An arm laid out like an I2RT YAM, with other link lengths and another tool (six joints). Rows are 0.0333 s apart.
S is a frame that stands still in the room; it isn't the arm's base.
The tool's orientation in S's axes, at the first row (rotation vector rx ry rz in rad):
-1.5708, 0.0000, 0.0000
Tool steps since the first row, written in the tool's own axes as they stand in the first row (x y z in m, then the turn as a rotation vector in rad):
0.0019, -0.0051, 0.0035, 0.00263, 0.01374, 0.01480
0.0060, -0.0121, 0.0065, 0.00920, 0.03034, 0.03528
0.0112, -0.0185, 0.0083, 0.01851, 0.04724, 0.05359
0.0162, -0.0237, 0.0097, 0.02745, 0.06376, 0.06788
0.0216, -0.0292, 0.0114, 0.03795, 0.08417, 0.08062
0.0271, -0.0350, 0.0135, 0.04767, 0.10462, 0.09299
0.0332, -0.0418, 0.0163, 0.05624, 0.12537, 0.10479
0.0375, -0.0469, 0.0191, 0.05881, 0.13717, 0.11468
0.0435, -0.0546, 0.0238, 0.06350, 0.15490, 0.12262
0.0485, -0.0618, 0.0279, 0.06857, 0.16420, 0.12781
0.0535, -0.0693, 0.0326, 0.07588, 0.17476, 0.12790
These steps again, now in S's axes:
0.0019, 0.0035, 0.0051, 0.00263, 0.01480, -0.01374
0.0060, 0.0065, 0.0121, 0.00920, 0.03528, -0.03034
0.0112, 0.0083, 0.0185, 0.01851, 0.05359, -0.04724
0.0162, 0.0097, 0.0237, 0.02745, 0.06788, -0.06376
0.0216, 0.0114, 0.0292, 0.03795, 0.08062, -0.08417
0.0271, 0.0135, 0.0350, 0.04767, 0.09299, -0.10462
0.0332, 0.0163, 0.0418, 0.05624, 0.10479, -0.12537
0.0375, 0.0191, 0.0469, 0.05881, 0.11468, -0.13717
0.0435, 0.0238, 0.0546, 0.06350, 0.12262, -0.15490
0.0485, 0.0279, 0.0618, 0.06857, 0.12781, -0.16420
0.0535, 0.0326, 0.0693, 0.07588, 0.12790, -0.17476

